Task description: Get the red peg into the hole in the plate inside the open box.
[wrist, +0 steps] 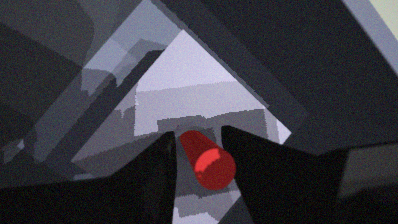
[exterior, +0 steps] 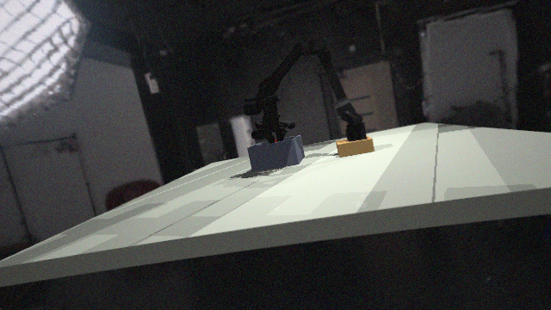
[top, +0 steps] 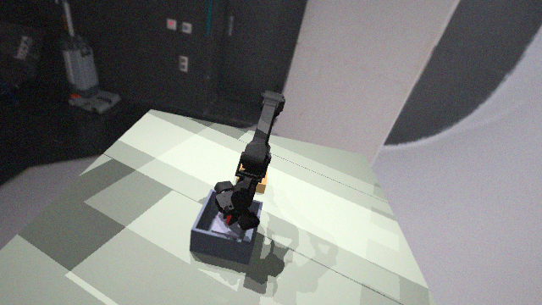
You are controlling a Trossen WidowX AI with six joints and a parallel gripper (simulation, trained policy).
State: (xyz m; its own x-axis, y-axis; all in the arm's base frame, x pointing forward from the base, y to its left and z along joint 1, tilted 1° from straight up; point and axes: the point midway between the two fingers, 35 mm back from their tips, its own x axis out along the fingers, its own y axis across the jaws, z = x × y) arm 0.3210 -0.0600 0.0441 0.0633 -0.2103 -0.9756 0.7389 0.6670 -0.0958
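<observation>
The red peg lies 10 mm behind my gripper tip and 10 mm to the left of it. The rest, counted from my gripper tip: blue-grey box (10 mm to the left, 40 mm below); then pale plate (10 mm to the left, 20 mm below).
</observation>
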